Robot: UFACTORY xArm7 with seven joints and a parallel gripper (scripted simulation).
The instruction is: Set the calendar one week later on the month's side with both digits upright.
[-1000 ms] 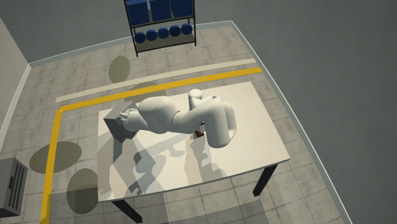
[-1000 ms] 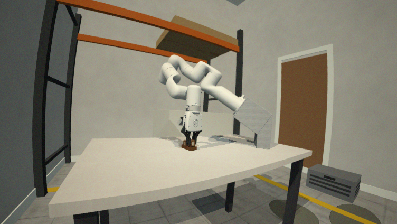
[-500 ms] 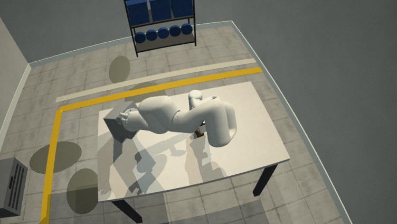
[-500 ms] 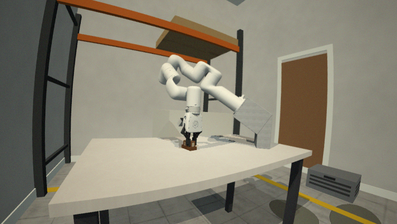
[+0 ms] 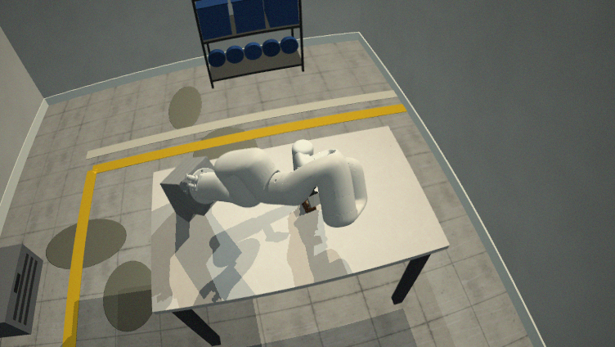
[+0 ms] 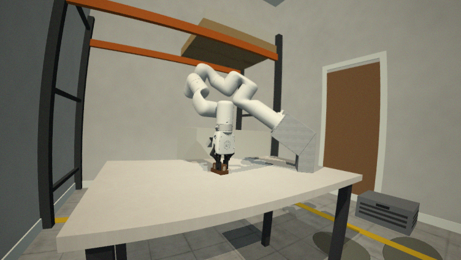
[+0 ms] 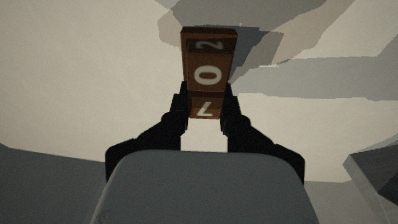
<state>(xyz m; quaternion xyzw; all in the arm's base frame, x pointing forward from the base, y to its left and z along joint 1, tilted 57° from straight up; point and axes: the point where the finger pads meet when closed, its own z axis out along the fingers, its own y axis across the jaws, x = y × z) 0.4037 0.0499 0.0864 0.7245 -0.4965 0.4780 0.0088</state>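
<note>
My gripper is now 3 cm above the brown wooden tray and 2 cm to the left of it.
</note>
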